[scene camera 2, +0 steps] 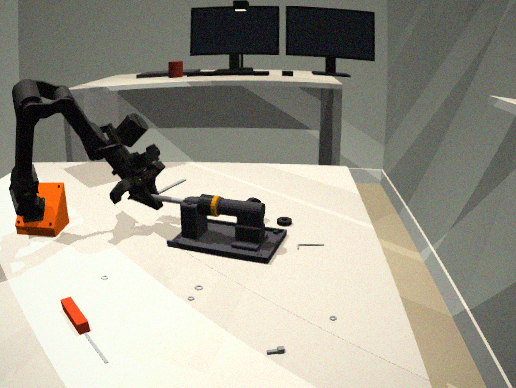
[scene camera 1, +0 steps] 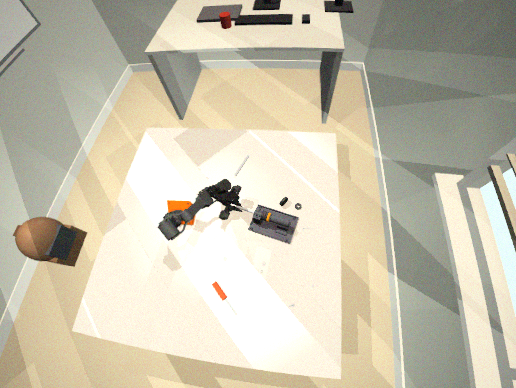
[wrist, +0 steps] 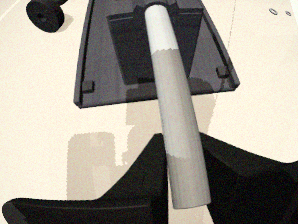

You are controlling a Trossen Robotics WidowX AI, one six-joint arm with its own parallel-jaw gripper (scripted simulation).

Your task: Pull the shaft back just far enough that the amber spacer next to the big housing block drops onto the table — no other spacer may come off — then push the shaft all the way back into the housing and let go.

same spot on housing block: (scene camera 2: 249, 240) = (scene camera 1: 282, 229)
